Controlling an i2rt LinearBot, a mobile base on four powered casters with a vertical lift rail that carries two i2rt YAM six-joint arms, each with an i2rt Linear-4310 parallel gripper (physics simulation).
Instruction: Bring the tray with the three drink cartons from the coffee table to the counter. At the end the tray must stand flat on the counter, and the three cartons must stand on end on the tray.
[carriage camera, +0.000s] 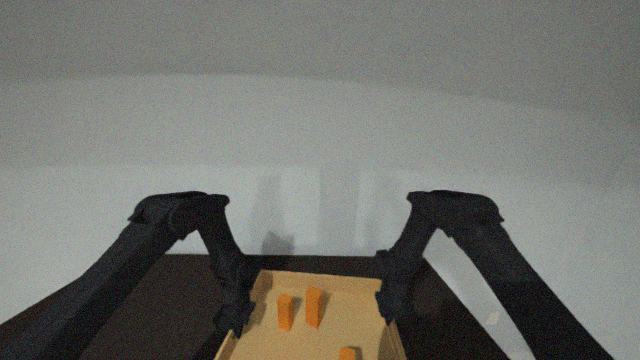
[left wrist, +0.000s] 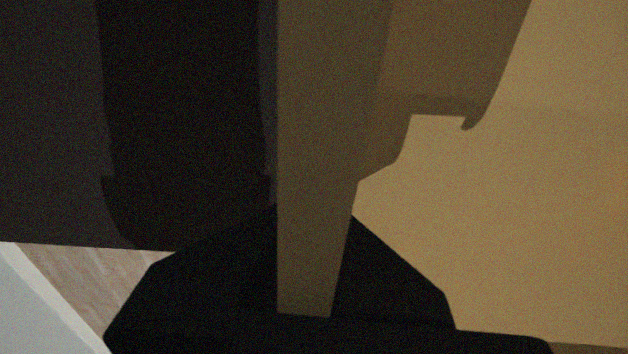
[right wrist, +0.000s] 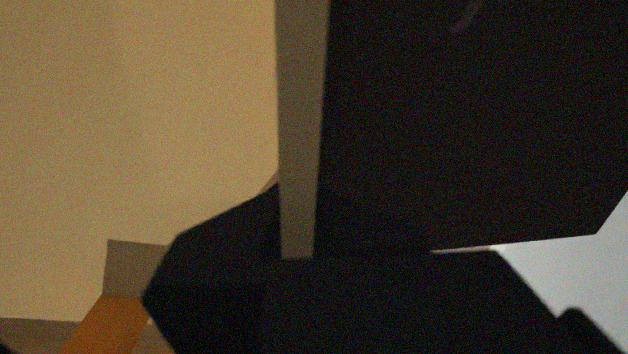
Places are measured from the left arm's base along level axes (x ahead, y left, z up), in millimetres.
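Pixels of known places: left gripper, fingertip midpoint: (carriage camera: 237, 336); right gripper, fingertip midpoint: (carriage camera: 388, 324).
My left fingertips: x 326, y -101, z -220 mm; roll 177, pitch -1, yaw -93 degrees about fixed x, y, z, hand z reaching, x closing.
Behind a point stands the place of what it marks.
The tan tray (carriage camera: 320, 320) @(x 363, y -365, z -209 mm) hangs between my two grippers above the dark counter top (carriage camera: 170, 304) @(x 492, y 259, z -295 mm). Three orange cartons stand on end on it: two near the middle (carriage camera: 285, 311) @(x 343, y -251, z -140 mm) (carriage camera: 313, 307) @(x 351, y -340, z -135 mm) and one at the near edge (carriage camera: 346, 353) @(x 222, y -425, z -117 mm), cut off by the frame. My left gripper (carriage camera: 234, 320) is shut on the tray's left wall, which shows in the left wrist view (left wrist: 303, 185). My right gripper (carriage camera: 388, 311) @(x 348, y -594, z -204 mm) is shut on the tray's right wall, which shows in the right wrist view (right wrist: 298, 132) @(x 397, y -599, z -151 mm). One carton (right wrist: 107, 325) @(x 233, y -432, z -199 mm) shows at the lower left of the right wrist view.
The dark counter top runs under the tray and ends at a pale grey wall (carriage camera: 322, 156) @(x 814, y -374, z 294 mm) close behind. Its right edge (carriage camera: 465, 308) @(x 474, y -986, z -294 mm) slants toward me. Wooden floor (left wrist: 87, 277) @(x -1249, y 1520, z -1205 mm) and a white baseboard show past the counter's left side.
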